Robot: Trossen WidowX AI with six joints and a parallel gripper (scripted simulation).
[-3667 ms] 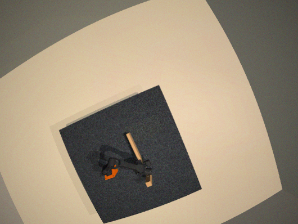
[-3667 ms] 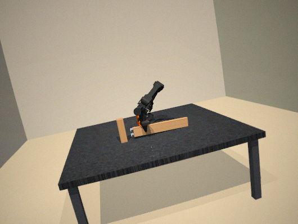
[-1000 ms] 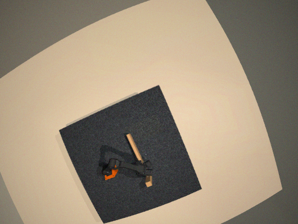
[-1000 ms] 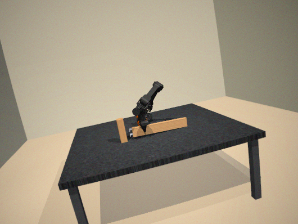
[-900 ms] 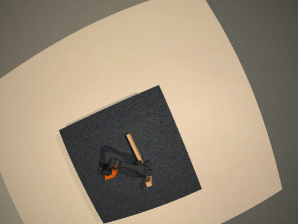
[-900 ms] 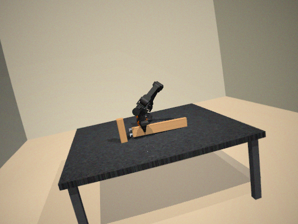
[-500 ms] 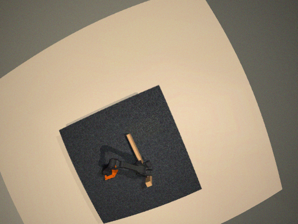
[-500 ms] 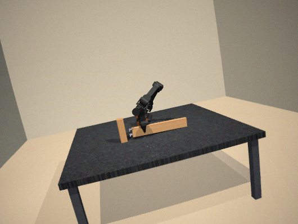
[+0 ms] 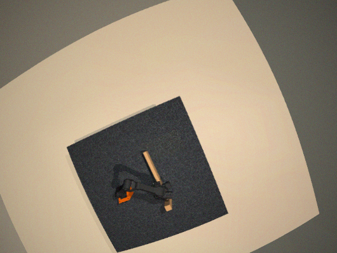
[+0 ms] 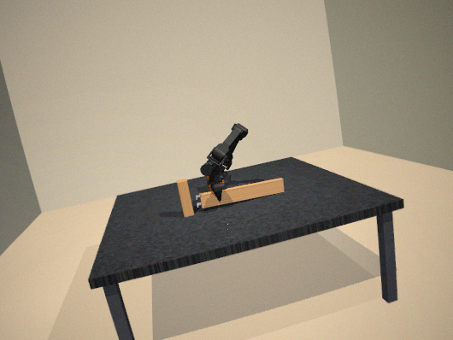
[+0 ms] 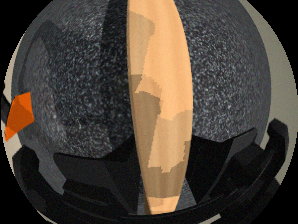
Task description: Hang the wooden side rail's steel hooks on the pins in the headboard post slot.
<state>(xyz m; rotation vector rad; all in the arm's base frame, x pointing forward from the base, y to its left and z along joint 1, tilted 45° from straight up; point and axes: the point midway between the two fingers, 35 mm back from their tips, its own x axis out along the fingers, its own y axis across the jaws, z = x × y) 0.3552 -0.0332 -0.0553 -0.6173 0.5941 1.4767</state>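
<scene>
My gripper tip is 160 mm to the left of the headboard post and 40 mm below it.
</scene>
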